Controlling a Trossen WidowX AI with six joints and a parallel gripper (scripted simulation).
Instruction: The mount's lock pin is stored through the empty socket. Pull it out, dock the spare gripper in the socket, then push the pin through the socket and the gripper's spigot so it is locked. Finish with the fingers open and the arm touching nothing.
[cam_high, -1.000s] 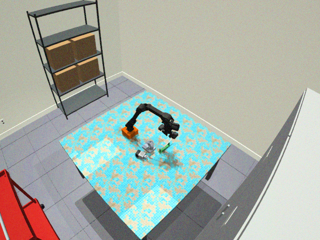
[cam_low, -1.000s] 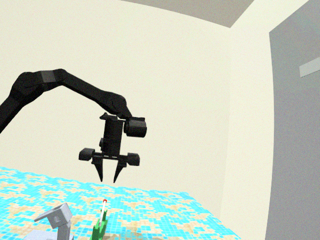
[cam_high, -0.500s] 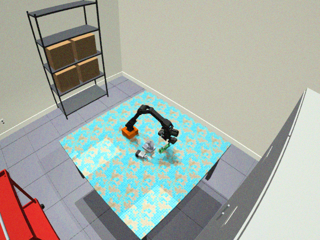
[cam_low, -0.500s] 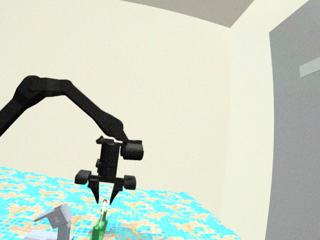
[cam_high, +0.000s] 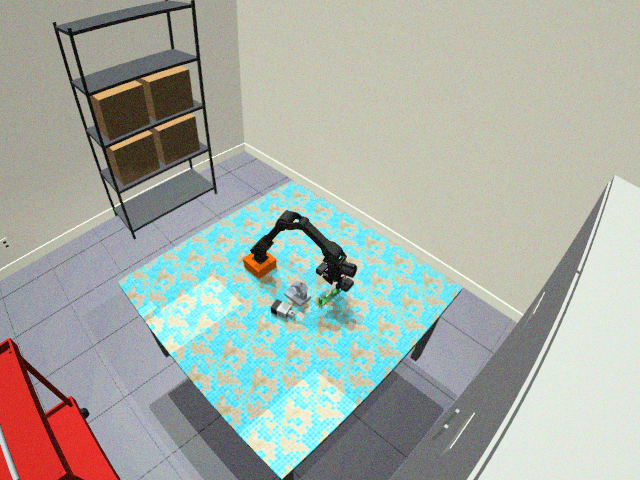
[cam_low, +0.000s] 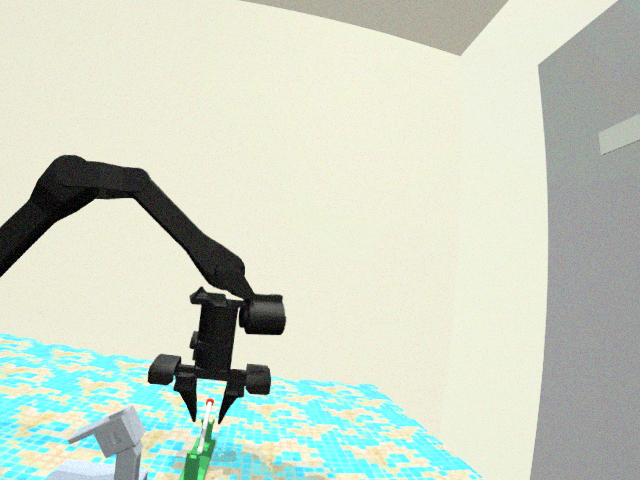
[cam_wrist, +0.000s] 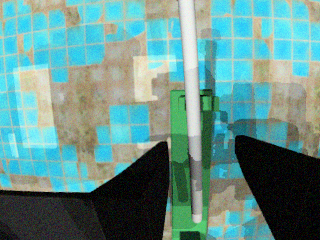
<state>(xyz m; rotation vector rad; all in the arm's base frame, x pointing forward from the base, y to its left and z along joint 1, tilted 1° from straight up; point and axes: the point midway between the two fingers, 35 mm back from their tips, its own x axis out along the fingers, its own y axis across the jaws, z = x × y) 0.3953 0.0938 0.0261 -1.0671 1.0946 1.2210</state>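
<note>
The green rest lies 40 mm to the right of my gripper tip, 20 mm below it and 10 mm behind it. Also, from my gripper tip: grey mount (130 mm to the right, 120 mm behind); spare gripper (250 mm to the right, 110 mm behind, 30 mm below).
</note>
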